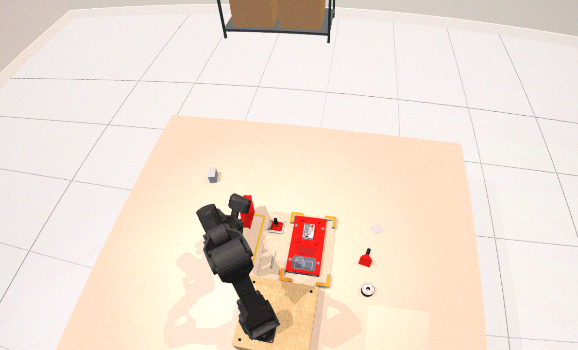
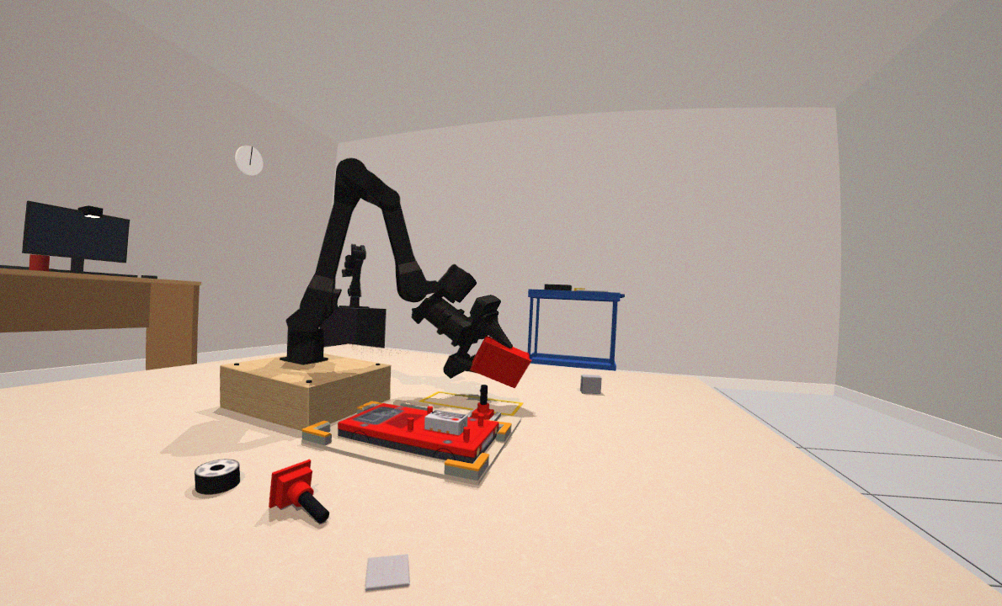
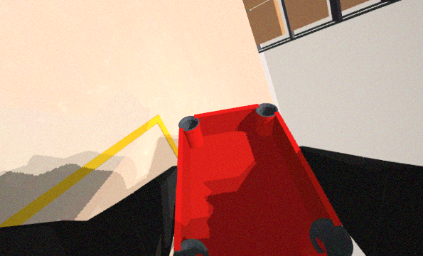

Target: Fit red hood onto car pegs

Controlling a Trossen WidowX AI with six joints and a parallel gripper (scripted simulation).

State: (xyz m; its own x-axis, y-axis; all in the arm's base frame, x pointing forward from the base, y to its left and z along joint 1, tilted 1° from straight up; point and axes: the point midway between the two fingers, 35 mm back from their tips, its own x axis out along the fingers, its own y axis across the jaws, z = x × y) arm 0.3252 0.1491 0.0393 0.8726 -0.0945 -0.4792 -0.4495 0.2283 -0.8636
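The red hood lies 1 cm to the right of my gripper tip. Also, from my gripper tip: orange-cornered jig: 6 cm behind, 20 cm to the right, 7 cm below; grey engine block: 2 cm behind, 21 cm to the right, 6 cm below; small grey plate: 5 cm ahead, 44 cm to the right, 8 cm below.
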